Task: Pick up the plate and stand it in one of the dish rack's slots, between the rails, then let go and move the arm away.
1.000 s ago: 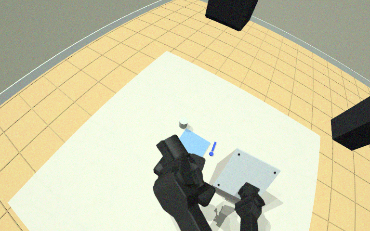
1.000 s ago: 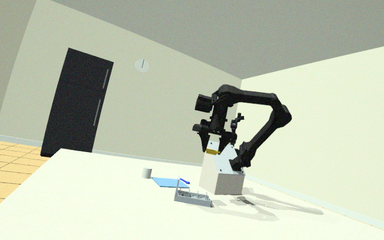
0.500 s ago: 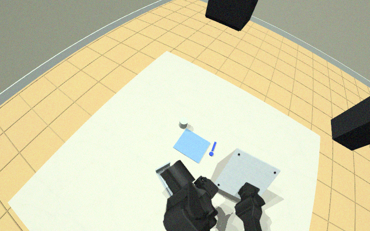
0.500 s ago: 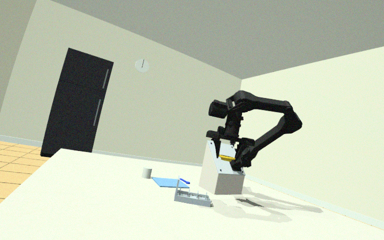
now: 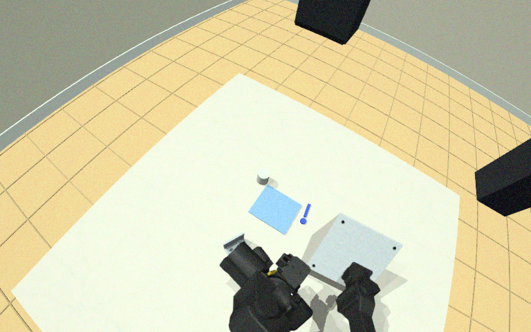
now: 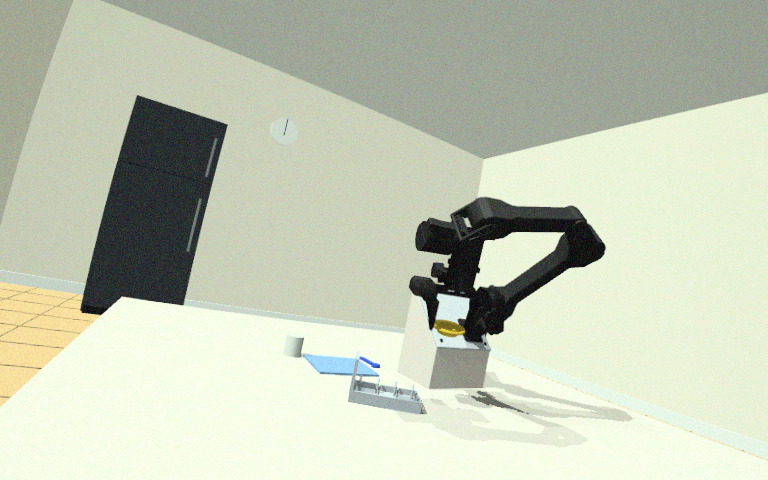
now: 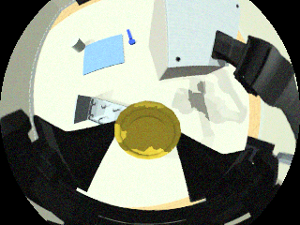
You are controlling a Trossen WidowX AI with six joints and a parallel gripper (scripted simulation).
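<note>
The grey dish rack lies 13 cm below my gripper tip, 10 cm ahead of it and 3 cm to the right of it. The rest, counted from my gripper tip: light blue mat (24 cm to the right, 15 cm below, 10 cm ahead); yellow plate (1 cm above); blue spoon (27 cm to the right, 15 cm below, 1 cm behind).
</note>
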